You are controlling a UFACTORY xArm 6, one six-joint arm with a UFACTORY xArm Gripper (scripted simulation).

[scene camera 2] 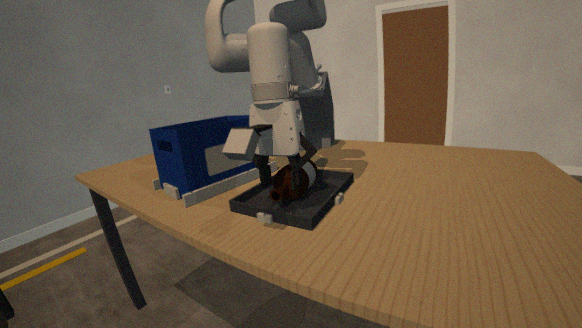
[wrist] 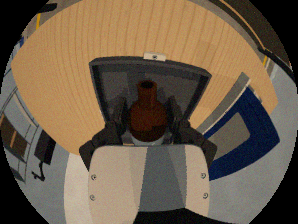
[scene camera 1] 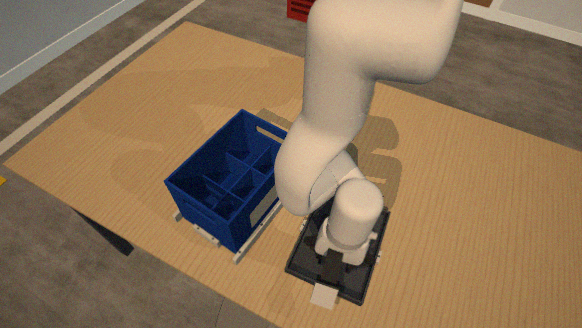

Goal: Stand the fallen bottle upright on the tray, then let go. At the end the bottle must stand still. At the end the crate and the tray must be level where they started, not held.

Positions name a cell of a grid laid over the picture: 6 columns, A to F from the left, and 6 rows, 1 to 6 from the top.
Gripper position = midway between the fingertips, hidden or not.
Labels:
My gripper shows in scene camera 2 (C4), in the wrist view (C3) and in scene camera 1 (D5). A dark tray shows in scene camera 2 (D4), in the wrist view (C3) and in scene camera 1 (D5).

